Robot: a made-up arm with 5 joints.
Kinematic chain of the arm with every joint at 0, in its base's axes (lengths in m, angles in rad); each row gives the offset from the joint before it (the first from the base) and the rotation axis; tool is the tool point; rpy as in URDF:
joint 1: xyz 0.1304 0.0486 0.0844 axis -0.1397 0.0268 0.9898
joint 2: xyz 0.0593 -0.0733 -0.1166 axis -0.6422 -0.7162 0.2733
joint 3: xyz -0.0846 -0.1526 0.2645 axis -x
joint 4: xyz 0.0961 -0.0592 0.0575 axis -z
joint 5: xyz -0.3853 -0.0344 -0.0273 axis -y
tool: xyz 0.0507 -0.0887 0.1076 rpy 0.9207 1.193 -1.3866
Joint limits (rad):
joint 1: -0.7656..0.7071
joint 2: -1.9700..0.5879
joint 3: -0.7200..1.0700
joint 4: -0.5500..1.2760
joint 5: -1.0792..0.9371
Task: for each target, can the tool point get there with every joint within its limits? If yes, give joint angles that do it. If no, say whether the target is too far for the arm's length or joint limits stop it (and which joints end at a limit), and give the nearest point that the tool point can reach.
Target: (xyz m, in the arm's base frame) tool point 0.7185 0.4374 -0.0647
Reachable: no: joint limits stop it (at a limit: joint 1, joint 2, joint 4, joint 5) | nearest point 0.5753 0.0039 0.1804 | short by 0.518 m
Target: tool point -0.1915 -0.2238 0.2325
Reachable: yes | joints -0.2358 0.2145 -0.3714 0.2416 -0.8266
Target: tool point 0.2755 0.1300 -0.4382
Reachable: no: joint limits stop it (at a limit: joint 1, joint 2, joint 3, joint 4, joint 5) | nearest point 0.0122 0.1905 -0.1266 | short by 0.412 m
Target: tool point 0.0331 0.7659 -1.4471
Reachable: no: too far | nearest point 0.0122 0.1905 -0.1266 | short by 1.441 m
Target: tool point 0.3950 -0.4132 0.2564
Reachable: yes | joints 0.4593 -1.4335 0.7591 0.2306 -0.5500
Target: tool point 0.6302 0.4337 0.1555
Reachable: no: joint limits stop it (at a limit: joint 1, joint 4, joint 5) | nearest point 0.5150 0.0325 0.2237 | short by 0.423 m
